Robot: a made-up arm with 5 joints.
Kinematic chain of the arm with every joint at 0, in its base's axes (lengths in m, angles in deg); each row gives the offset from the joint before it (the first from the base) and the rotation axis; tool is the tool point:
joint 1: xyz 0 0 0.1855 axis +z
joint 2: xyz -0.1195 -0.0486 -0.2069 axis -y
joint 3: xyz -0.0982 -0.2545 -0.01 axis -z
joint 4: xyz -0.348 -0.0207 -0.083 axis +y
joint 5: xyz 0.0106 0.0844 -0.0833 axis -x
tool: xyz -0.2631 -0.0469 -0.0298
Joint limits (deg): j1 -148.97..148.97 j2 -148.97..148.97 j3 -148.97..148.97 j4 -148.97..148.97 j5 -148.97..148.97
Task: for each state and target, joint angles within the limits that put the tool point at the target. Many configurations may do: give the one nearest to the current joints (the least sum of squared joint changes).
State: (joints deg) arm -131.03 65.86 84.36 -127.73 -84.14
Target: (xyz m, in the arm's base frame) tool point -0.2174 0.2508 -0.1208
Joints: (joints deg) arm -143.45 48.76 141.89 -136.25 -92.22
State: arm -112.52 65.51 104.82 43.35 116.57
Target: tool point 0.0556 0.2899 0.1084
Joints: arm -86.93 100.83 116.94 72.62 118.26
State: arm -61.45 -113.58 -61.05 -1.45 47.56
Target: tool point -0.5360 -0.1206 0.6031
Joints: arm -76.82 -126.46 -28.61 -29.82 46.88
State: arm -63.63 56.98 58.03 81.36 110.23
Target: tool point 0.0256 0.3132 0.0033
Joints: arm -72.17 52.58 84.41 79.95 113.61
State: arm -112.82 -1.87 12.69 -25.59 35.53
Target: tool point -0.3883 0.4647 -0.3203
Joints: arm -62.68 -7.58 26.20 -66.25 30.37
